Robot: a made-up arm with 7 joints. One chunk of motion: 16 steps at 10 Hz.
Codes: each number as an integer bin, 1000 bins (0 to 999) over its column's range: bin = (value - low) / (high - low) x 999, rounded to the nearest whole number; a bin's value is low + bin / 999 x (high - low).
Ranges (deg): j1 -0.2..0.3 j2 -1.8..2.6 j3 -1..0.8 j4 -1.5..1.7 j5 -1.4..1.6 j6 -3.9..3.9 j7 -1.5..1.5
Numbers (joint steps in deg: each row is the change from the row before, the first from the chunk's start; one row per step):
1: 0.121 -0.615 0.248 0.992 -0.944 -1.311 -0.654
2: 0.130 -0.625 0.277 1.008 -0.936 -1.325 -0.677
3: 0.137 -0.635 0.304 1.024 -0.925 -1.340 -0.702
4: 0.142 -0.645 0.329 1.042 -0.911 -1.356 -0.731
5: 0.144 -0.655 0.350 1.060 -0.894 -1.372 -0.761
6: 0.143 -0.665 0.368 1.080 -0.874 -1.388 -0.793
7: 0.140 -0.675 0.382 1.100 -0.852 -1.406 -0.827
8: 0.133 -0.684 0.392 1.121 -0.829 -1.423 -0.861
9: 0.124 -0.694 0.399 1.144 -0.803 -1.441 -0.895
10: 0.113 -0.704 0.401 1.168 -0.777 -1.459 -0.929
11: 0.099 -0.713 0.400 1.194 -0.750 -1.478 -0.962
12: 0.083 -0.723 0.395 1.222 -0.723 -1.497 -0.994
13: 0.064 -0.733 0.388 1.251 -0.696 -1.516 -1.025
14: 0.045 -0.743 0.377 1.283 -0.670 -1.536 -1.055
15: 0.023 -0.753 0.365 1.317 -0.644 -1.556 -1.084
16: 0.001 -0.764 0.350 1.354 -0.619 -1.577 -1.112
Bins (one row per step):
1: 641 269 693 778 152 332 282
2: 659 267 709 783 155 330 274
3: 673 265 724 788 158 328 266
4: 683 262 738 794 163 326 256
5: 687 260 749 799 168 324 246
6: 685 258 759 805 175 322 235
7: 679 255 767 812 182 319 224
8: 665 253 773 818 190 317 213
9: 647 251 776 825 199 315 201
10: 625 249 778 833 207 313 190
11: 597 247 777 841 216 310 179
12: 565 245 774 850 225 308 168
13: 527 242 770 859 234 305 158
14: 490 240 764 869 243 303 148
15: 446 238 758 879 252 300 139
16: 402 235 749 891 260 298 129

